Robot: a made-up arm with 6 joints.
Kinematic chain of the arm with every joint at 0, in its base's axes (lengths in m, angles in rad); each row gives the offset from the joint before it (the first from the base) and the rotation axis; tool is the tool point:
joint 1: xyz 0 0 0.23 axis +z
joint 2: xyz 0 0 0 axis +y
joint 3: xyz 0 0 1.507 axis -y
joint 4: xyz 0 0 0 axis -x
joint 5: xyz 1.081 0 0 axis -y
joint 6: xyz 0 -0.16 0 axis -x
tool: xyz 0 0 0
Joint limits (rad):
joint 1: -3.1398..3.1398
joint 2: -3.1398..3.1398
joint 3: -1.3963..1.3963
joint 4: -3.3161..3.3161
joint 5: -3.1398..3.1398
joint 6: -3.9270..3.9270
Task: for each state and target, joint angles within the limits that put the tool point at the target. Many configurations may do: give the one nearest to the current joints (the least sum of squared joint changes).
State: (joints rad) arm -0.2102 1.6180 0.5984 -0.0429 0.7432 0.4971
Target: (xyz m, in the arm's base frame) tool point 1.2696 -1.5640 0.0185
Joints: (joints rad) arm -0.8098 1.1230 0.2109 -0.0948 0.7432 0.4971
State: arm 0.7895 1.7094 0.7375 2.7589 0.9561 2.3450
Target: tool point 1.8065 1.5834 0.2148
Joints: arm 0.6579 1.2519 0.7294 2.7589 0.9561 2.3450
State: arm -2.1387 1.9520 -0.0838 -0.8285 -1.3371 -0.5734
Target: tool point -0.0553 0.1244 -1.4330
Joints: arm -2.1404 2.4939 -0.1056 -0.7808 -1.3371 -0.5734
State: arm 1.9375 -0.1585 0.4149 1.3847 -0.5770 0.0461
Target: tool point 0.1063 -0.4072 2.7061
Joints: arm 1.7814 -0.3896 0.8958 1.4528 -0.5770 0.0461
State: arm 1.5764 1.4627 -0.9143 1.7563 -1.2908 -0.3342
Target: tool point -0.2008 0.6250 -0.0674
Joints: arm 1.8200 1.2533 -1.2507 1.8265 -1.2908 -0.3342
